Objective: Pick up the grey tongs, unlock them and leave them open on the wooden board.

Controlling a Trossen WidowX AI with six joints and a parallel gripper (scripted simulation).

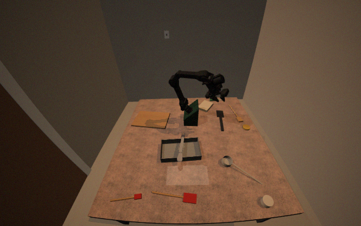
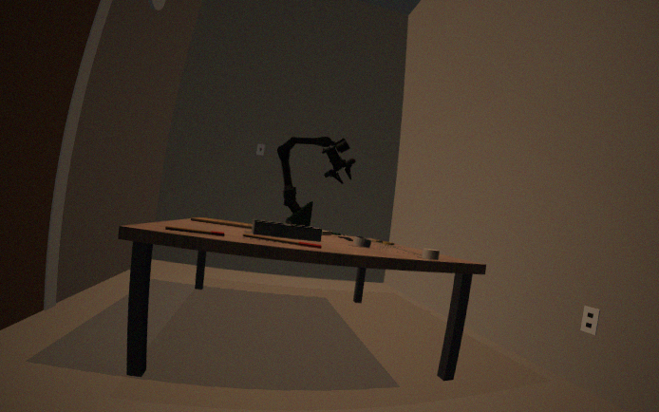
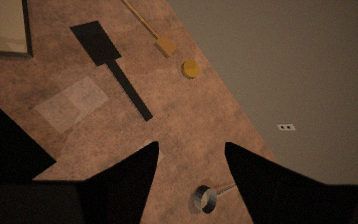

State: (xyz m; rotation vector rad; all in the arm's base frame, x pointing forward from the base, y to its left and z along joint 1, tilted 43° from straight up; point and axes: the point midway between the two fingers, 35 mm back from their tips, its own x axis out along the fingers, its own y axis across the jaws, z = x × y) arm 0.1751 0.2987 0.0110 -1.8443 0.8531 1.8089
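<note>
Right now my gripper tip is 210 mm short of the roasting tin, 330 mm to the left of it and 300 mm above it. Also, from my gripper tip: yellow disc (20 mm behind, 310 mm to the left, 320 mm below); then pale block (400 mm behind, 30 mm to the right, 310 mm below); then black spatula (180 mm behind, 100 mm to the left, 320 mm below).
</note>
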